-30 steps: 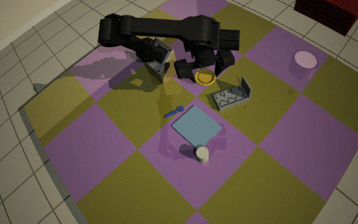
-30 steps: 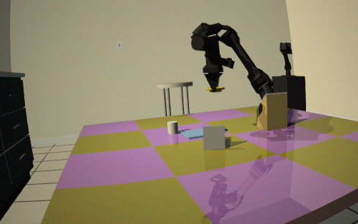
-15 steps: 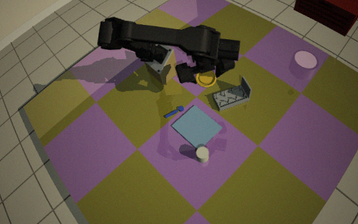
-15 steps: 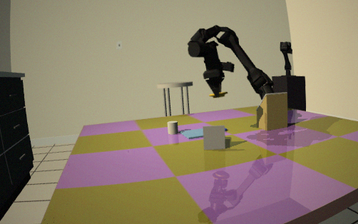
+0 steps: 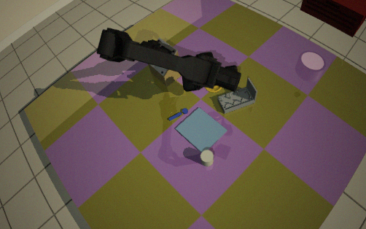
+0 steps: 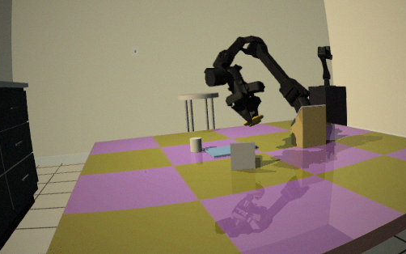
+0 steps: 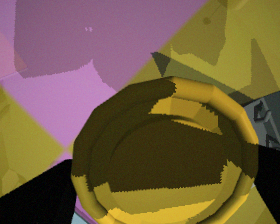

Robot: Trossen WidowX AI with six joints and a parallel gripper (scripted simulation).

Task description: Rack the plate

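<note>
My gripper tip is 70 mm short of the grey dish rack, 60 mm to the right of it and 90 mm above it. From my gripper tip the other things lie so: light blue mat 60 mm ahead, 130 mm to the right, 110 mm below; yellow plate 10 mm above; blue spoon 50 mm behind, 140 mm to the right, 110 mm below.
</note>
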